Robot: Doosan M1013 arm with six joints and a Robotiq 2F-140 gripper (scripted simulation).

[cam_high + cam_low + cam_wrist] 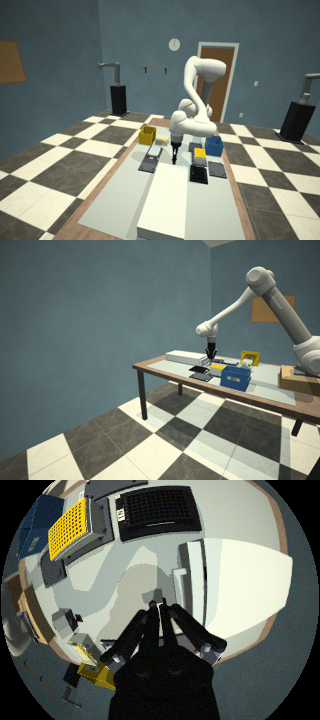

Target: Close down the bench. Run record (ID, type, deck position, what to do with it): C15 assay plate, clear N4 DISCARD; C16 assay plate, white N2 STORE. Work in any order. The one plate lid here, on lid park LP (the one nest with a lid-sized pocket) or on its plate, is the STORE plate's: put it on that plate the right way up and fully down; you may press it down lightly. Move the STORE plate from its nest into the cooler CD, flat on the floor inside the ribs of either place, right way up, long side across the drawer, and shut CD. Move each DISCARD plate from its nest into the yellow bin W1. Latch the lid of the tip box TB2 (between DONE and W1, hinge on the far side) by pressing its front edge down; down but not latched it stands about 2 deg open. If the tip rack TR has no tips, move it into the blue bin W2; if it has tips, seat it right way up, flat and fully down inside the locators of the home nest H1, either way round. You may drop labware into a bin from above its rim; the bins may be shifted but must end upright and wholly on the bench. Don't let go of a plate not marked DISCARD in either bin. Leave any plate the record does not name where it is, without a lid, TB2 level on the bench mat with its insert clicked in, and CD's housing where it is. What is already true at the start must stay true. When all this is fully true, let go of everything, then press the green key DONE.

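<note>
Right now my hand is 21 cm to the left of the clear plate, 13 cm past it and 2 cm above it. The rest, counted from my hand: clear plate lid (14 cm ahead, 2 cm to the left, 1 cm below); then cooler drawer (17 cm ahead, 2 cm to the left, 1 cm below); then white plate (14 cm ahead, 2 cm to the left, 2 cm below).
</note>
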